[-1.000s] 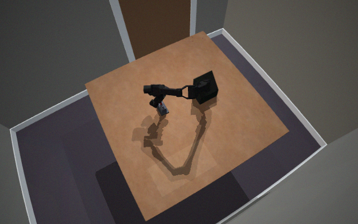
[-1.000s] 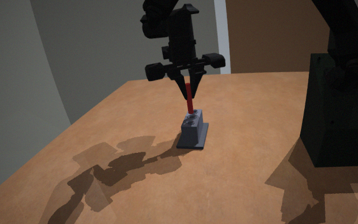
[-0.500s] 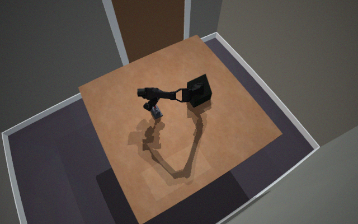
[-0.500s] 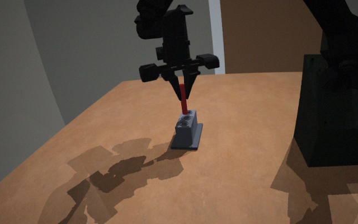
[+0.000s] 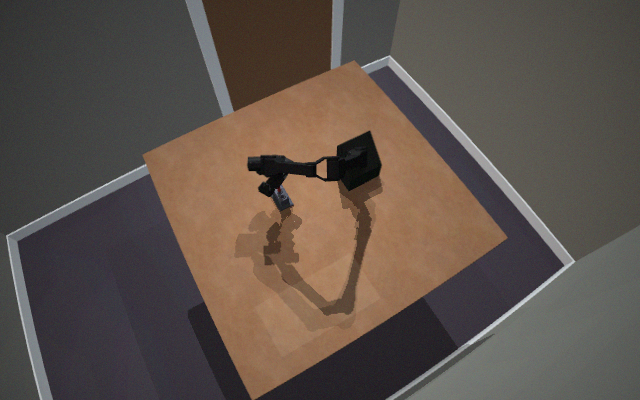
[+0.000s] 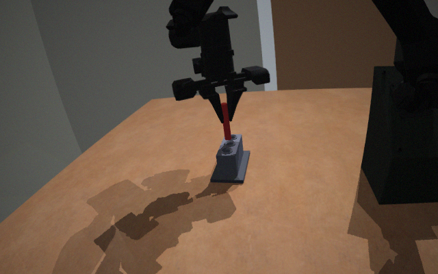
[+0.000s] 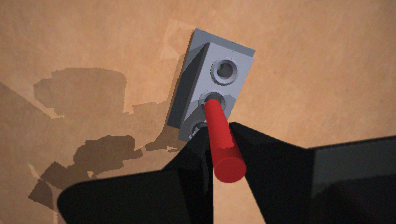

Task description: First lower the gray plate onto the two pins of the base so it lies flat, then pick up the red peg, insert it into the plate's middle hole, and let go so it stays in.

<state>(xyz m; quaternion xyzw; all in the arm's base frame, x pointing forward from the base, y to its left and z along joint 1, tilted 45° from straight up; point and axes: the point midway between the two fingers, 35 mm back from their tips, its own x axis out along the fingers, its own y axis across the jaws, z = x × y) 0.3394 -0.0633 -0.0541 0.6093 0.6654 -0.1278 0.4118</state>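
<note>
Now: gripper tip right at the red peg. From my gripper tip the other things lie so: gray plate: 7 cm below; base: 10 cm below.
</note>
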